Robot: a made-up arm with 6 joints. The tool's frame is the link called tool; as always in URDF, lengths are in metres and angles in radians. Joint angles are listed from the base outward.
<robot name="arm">
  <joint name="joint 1" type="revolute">
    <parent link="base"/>
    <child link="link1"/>
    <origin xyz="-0.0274 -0.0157 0.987" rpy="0 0 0"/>
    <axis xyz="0 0 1"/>
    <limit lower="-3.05" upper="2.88"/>
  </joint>
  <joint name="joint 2" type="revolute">
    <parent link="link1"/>
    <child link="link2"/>
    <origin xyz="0.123 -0.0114 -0.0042" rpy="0 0 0"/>
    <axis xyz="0 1 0"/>
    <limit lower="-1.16" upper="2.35"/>
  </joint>
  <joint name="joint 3" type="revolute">
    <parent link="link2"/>
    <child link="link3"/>
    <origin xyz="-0.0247 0.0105 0.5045" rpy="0 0 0"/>
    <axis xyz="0 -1 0"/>
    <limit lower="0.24" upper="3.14"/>
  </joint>
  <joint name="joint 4" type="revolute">
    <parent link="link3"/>
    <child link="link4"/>
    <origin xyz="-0.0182 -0.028 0.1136" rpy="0 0 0"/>
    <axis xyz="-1 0 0"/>
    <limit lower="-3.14" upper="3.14"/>
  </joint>
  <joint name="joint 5" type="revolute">
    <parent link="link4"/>
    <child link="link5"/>
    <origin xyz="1.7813 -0.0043 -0.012" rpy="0 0 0"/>
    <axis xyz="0 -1 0"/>
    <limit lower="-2" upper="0.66"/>
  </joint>
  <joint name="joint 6" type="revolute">
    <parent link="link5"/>
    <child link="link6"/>
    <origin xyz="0.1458 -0.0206 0.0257" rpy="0 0 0"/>
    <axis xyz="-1 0 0"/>
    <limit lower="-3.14" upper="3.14"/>
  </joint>
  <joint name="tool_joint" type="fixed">
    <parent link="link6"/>
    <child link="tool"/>
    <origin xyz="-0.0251 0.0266 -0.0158" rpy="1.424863 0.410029 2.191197"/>
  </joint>
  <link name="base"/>
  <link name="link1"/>
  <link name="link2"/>
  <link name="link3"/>
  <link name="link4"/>
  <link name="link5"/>
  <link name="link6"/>
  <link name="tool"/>
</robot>
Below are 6 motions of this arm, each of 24 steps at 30 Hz.
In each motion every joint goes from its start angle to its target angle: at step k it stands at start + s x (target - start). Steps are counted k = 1, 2, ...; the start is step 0. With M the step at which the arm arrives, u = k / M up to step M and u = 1 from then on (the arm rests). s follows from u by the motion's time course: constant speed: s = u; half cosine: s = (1 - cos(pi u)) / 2; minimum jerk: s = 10 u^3 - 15 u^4 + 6 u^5.
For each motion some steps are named. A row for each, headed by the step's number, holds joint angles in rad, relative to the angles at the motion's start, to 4 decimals.
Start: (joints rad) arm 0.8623 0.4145 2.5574 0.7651 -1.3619 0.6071
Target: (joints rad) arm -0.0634 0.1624 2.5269 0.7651 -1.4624 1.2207
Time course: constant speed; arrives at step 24
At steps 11, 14, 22, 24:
11: -0.4243 -0.1155 -0.0140 0.0000 -0.0461 0.2812
14: -0.5400 -0.1471 -0.0178 0.0000 -0.0586 0.3579
22: -0.8486 -0.2311 -0.0280 0.0000 -0.0921 0.5625
24: -0.9257 -0.2521 -0.0305 0.0000 -0.1005 0.6136

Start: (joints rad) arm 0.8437 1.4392 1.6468 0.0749 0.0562 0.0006
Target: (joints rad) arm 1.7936 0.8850 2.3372 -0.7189 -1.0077 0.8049
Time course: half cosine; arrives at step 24
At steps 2, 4, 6, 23, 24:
2: 0.0162 -0.0094 0.0118 -0.0135 -0.0181 0.0137
4: 0.0636 -0.0371 0.0462 -0.0532 -0.0713 0.0539
6: 0.1391 -0.0812 0.1011 -0.1162 -0.1558 0.1178
23: 0.9458 -0.5518 0.6874 -0.7904 -1.0593 0.8009
24: 0.9499 -0.5542 0.6904 -0.7938 -1.0639 0.8043

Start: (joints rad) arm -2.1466 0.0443 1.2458 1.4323 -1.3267 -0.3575
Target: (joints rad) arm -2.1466 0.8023 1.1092 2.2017 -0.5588 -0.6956
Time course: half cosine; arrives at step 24
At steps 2, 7, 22, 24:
2: 0.0000 0.0129 -0.0023 0.0131 0.0131 -0.0058
7: 0.0000 0.1483 -0.0267 0.1505 0.1502 -0.0661
22: 0.0000 0.7451 -0.1343 0.7563 0.7548 -0.3323
24: 0.0000 0.7580 -0.1366 0.7694 0.7679 -0.3381

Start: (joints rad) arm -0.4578 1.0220 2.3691 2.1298 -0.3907 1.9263
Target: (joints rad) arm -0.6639 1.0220 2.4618 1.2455 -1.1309 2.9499
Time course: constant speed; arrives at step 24
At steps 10, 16, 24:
10: -0.0859 0.0000 0.0386 -0.3685 -0.3084 0.4265
16: -0.1374 0.0000 0.0618 -0.5895 -0.4935 0.6824
24: -0.2061 0.0000 0.0927 -0.8843 -0.7402 1.0236

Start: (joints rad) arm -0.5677 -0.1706 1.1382 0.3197 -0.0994 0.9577
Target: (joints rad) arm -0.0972 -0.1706 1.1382 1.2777 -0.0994 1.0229
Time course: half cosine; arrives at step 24
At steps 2, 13, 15, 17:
2: 0.0080 0.0000 0.0000 0.0163 0.0000 0.0011
13: 0.2660 0.0000 0.0000 0.5415 0.0000 0.0369
15: 0.3253 0.0000 0.0000 0.6623 0.0000 0.0451
17: 0.3785 0.0000 0.0000 0.7706 0.0000 0.0524

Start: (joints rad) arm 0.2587 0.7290 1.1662 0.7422 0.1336 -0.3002
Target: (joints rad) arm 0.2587 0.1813 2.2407 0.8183 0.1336 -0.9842
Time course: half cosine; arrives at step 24
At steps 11, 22, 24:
11: 0.0000 -0.2381 0.4671 0.0331 0.0000 -0.2974
22: 0.0000 -0.5384 1.0562 0.0748 0.0000 -0.6723
24: 0.0000 -0.5477 1.0745 0.0761 0.0000 -0.6840

